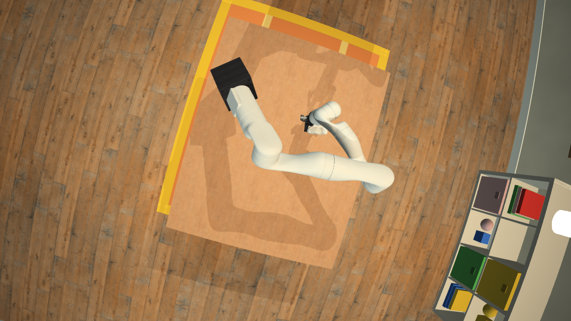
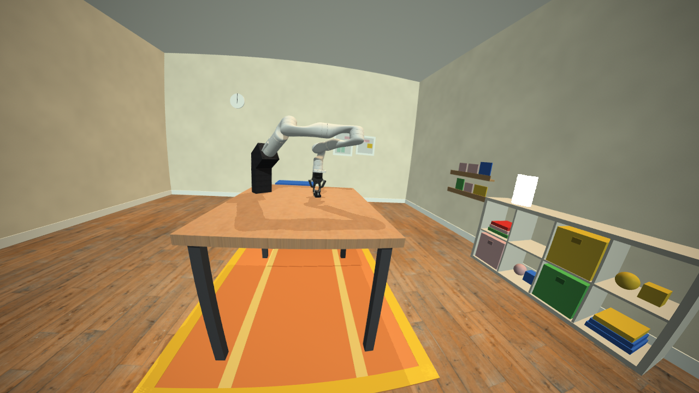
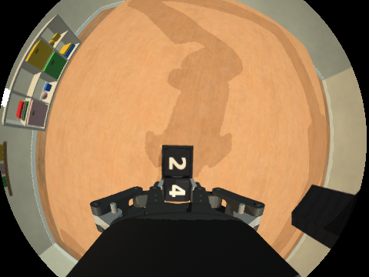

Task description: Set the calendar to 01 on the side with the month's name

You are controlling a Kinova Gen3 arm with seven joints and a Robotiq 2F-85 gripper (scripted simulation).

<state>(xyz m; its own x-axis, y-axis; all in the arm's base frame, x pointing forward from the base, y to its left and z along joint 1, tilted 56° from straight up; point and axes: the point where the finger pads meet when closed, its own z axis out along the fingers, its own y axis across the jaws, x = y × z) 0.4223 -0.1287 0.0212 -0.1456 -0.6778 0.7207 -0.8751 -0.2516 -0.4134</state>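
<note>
The black calendar tray lies 2 cm to the right of my hand and 3 cm below it. Round my hand: black digit cube 1 cm behind, 3 cm to the right, 1 cm below.
</note>
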